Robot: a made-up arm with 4 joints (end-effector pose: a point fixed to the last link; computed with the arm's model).
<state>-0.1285 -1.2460 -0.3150 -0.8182</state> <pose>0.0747 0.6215 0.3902 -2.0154 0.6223 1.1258</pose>
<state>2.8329 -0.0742 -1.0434 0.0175</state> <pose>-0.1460 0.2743 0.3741 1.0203 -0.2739 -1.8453</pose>
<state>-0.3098 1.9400 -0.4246 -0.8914</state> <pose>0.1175 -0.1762 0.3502 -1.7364 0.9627 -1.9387</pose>
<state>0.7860 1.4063 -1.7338 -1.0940</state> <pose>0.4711 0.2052 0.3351 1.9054 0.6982 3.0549</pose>
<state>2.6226 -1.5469 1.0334 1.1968</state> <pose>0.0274 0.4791 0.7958 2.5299 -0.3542 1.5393</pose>
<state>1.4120 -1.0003 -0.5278 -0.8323</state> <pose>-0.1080 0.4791 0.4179 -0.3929 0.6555 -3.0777</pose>
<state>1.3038 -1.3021 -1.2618 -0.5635</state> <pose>-0.0423 0.3824 0.5324 0.0792 0.4760 -2.2959</pose>
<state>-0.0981 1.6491 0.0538 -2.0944</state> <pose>0.2829 -0.2050 0.4158 3.1253 0.1250 -2.0603</pose>
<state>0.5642 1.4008 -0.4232 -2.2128</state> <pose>0.5094 0.0290 0.3123 2.3681 0.2581 -1.6010</pose>
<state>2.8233 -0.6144 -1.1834 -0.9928</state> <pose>-0.0701 0.3270 0.5195 -0.5246 -0.1271 -1.4736</pose>
